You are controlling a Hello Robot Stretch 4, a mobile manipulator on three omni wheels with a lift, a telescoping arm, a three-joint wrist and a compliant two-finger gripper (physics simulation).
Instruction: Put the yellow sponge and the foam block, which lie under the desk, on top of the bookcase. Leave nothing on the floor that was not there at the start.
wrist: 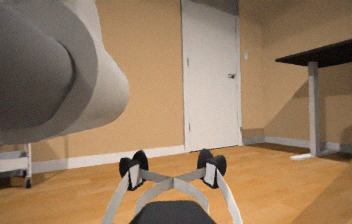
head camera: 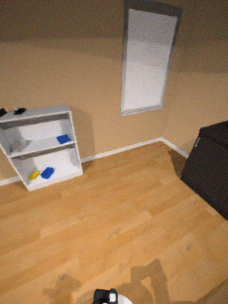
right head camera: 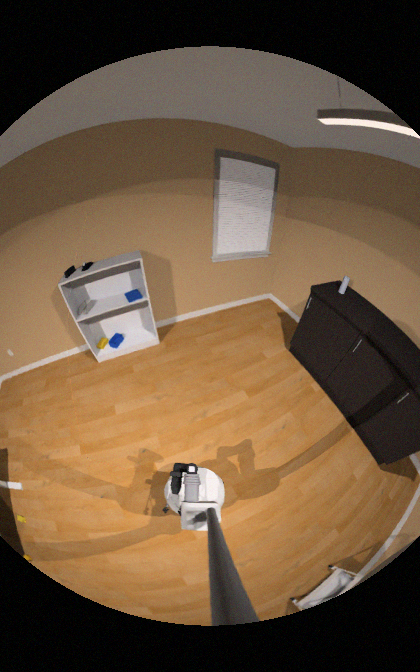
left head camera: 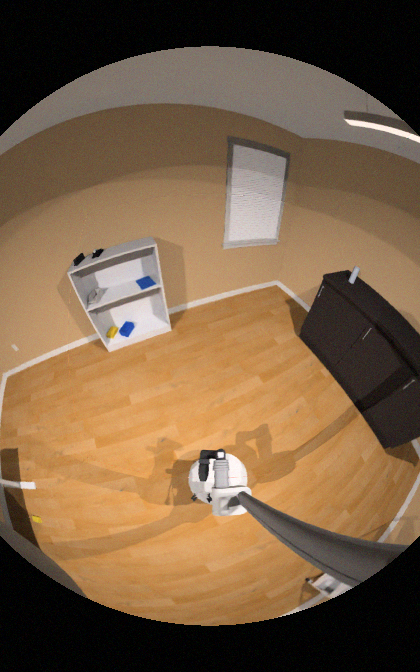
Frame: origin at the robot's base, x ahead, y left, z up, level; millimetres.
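Where they show: gripper, fingertip midpoint: (wrist: 172, 161).
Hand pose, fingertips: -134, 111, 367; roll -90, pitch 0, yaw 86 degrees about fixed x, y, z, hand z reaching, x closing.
Note:
After its pixels a point has its place, as x, y, z.
The white bookcase (head camera: 50, 111) @[1522, 696, 1032] (left head camera: 127, 248) (right head camera: 117, 259) stands against the wall at the left, with two small black items on its top. Small yellow pieces lie on the floor near the desk at the lower left: one piece (left head camera: 37, 519) (right head camera: 21, 519) in both side head views, another piece (right head camera: 27, 557) in the right head view. I cannot tell which is the sponge or the foam block. The desk (wrist: 325, 54) @[-1529, 1535, 897] shows at the right in the wrist view. My gripper (wrist: 172, 161) @[-134, 111, 367] (left head camera: 202, 498) is open and empty, over the floor, away from desk and bookcase.
Yellow (left head camera: 112, 332) and blue (left head camera: 127, 329) items lie on the bookcase's bottom shelf; a blue item (left head camera: 145, 282) and a grey one (left head camera: 96, 296) are on the middle shelf. A dark cabinet (left head camera: 345, 335) stands right. A white cart (wrist: 14, 162) @[-1224, -784, 147] is behind; a door (wrist: 210, 75) @[-2353, 743, 873] is closed.

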